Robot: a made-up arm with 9 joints. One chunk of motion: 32 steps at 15 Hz.
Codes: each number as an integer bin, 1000 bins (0 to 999) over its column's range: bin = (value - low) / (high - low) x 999, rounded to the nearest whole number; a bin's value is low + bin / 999 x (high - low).
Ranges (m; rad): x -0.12..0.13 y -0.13..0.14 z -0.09..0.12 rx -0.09..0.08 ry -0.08..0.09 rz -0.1..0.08
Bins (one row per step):
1: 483 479 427 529 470 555
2: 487 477 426 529 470 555
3: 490 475 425 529 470 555
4: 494 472 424 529 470 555
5: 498 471 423 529 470 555
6: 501 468 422 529 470 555
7: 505 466 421 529 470 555
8: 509 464 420 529 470 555
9: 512 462 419 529 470 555
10: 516 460 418 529 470 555
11: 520 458 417 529 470 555
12: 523 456 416 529 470 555
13: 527 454 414 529 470 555
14: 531 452 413 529 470 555
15: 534 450 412 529 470 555
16: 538 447 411 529 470 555
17: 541 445 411 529 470 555
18: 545 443 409 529 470 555
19: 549 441 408 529 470 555
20: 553 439 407 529 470 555
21: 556 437 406 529 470 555
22: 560 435 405 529 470 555
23: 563 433 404 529 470 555
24: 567 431 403 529 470 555
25: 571 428 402 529 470 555
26: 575 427 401 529 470 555
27: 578 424 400 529 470 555
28: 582 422 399 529 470 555
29: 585 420 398 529 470 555
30: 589 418 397 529 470 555
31: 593 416 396 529 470 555
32: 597 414 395 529 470 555
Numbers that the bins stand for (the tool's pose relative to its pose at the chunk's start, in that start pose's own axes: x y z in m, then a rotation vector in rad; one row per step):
1: 0.0009 -0.0005 -0.0002 0.0000 0.0000 0.0000
2: 0.0019 -0.0011 -0.0005 0.0000 0.0000 0.0000
3: 0.0026 -0.0016 -0.0007 0.0000 0.0000 0.0000
4: 0.0036 -0.0024 -0.0009 0.0000 0.0000 0.0000
5: 0.0046 -0.0027 -0.0011 0.0000 0.0000 0.0000
6: 0.0054 -0.0035 -0.0013 0.0000 0.0000 0.0000
7: 0.0064 -0.0041 -0.0015 0.0000 0.0000 0.0000
8: 0.0074 -0.0046 -0.0017 0.0000 0.0000 0.0000
9: 0.0081 -0.0051 -0.0019 0.0000 0.0000 0.0000
10: 0.0091 -0.0057 -0.0021 0.0000 0.0000 0.0000
11: 0.0101 -0.0062 -0.0023 0.0000 0.0000 0.0000
12: 0.0109 -0.0068 -0.0026 0.0000 0.0000 0.0000
13: 0.0119 -0.0073 -0.0030 0.0000 0.0000 0.0000
14: 0.0129 -0.0078 -0.0032 0.0000 0.0000 0.0000
15: 0.0136 -0.0084 -0.0034 0.0000 0.0000 0.0000
16: 0.0146 -0.0092 -0.0036 0.0000 0.0000 0.0000
17: 0.0154 -0.0097 -0.0036 0.0000 0.0000 0.0000
18: 0.0164 -0.0103 -0.0040 0.0000 0.0000 0.0000
19: 0.0174 -0.0108 -0.0042 0.0000 0.0000 0.0000
20: 0.0184 -0.0114 -0.0044 0.0000 0.0000 0.0000
21: 0.0191 -0.0119 -0.0047 0.0000 0.0000 0.0000
22: 0.0201 -0.0124 -0.0049 0.0000 0.0000 0.0000
23: 0.0209 -0.0130 -0.0051 0.0000 0.0000 0.0000
24: 0.0219 -0.0135 -0.0053 0.0000 0.0000 0.0000
25: 0.0229 -0.0143 -0.0055 0.0000 0.0000 0.0000
26: 0.0239 -0.0146 -0.0057 0.0000 0.0000 0.0000
27: 0.0246 -0.0154 -0.0059 0.0000 0.0000 0.0000
28: 0.0256 -0.0159 -0.0061 0.0000 0.0000 0.0000
29: 0.0264 -0.0165 -0.0063 0.0000 0.0000 0.0000
30: 0.0274 -0.0170 -0.0065 0.0000 0.0000 0.0000
31: 0.0284 -0.0176 -0.0068 0.0000 0.0000 0.0000
32: 0.0294 -0.0181 -0.0070 0.0000 0.0000 0.0000

